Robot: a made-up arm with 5 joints.
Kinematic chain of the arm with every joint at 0, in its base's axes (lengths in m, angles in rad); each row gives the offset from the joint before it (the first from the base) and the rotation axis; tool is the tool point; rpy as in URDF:
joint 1: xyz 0.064 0 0.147 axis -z
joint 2: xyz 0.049 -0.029 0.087 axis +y
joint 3: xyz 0.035 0 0.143 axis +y
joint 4: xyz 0.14 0 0.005 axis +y
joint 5: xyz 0.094 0.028 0 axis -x
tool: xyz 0 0 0 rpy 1.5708 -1.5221 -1.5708
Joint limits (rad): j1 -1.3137..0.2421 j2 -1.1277..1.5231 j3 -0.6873..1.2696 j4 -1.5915..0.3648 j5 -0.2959..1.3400
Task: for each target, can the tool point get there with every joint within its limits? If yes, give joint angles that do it. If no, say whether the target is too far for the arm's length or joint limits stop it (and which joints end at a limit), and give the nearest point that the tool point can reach.
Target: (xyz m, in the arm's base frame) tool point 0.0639 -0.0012 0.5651
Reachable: yes | joints -0.4194 -0.8456 -0.1817 -0.9126 0.1625
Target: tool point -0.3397 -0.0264 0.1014
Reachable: no: joint limits stop it (at a limit: joint 2, joint 3) | nearest point 0.0343 -0.0019 0.1429 | short by 0.377 m
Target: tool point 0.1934 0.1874 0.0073
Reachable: yes | joints -0.9710 1.3228 0.2987 -0.4161 0.9246
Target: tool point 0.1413 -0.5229 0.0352
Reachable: no: too far | nearest point 0.2583 -0.0490 0.0352 | short by 0.488 m
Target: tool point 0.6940 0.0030 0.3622
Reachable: no: too far | nearest point 0.4725 0.0019 0.3133 | short by 0.227 m
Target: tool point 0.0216 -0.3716 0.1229
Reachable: no: joint limits stop it (at a limit: joint 1, joint 2, joint 3) | nearest point 0.0573 -0.0294 0.1467 | short by 0.345 m
